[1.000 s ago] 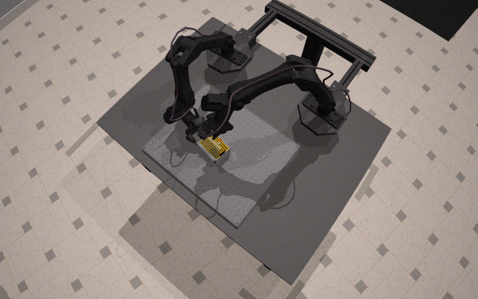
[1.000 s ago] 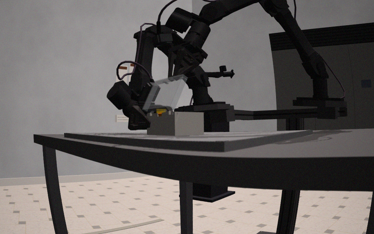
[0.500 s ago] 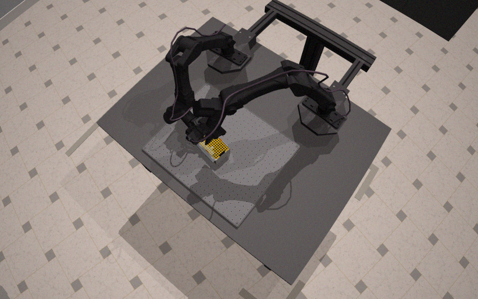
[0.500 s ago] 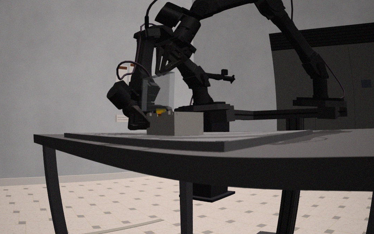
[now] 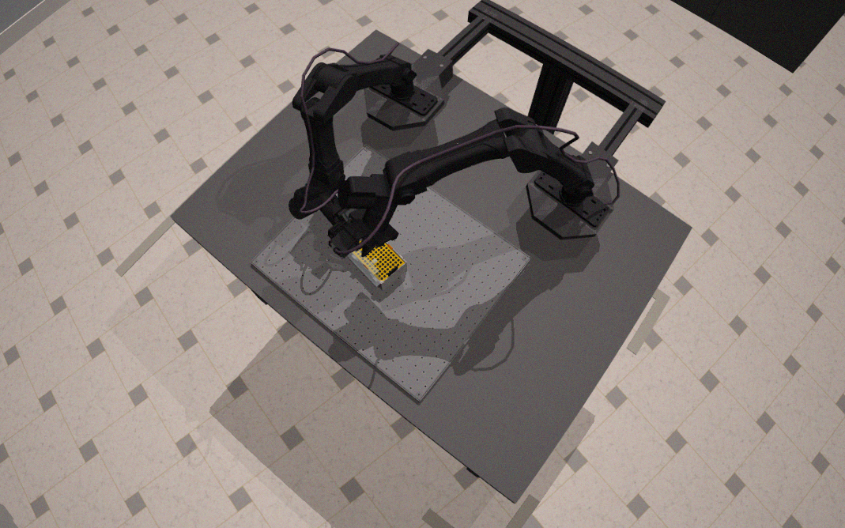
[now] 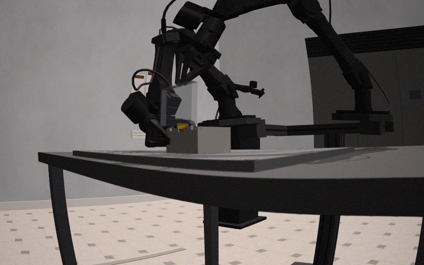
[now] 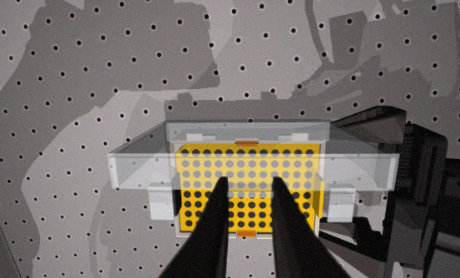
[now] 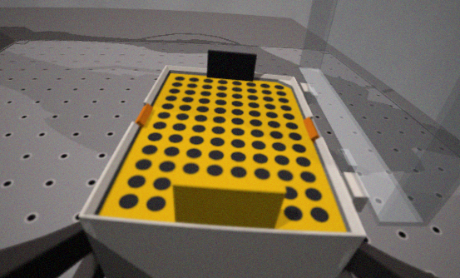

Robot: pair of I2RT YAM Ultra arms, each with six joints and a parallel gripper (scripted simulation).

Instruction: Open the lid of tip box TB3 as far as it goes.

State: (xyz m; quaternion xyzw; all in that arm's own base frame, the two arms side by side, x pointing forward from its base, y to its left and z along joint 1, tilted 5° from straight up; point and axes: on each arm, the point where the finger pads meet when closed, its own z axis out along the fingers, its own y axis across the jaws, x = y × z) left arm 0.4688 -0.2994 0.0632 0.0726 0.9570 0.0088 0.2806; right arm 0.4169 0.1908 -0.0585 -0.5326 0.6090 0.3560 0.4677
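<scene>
My right gripper is now 1 cm short of the yellow insert, 5 cm to the right of it and 3 cm below it.
</scene>
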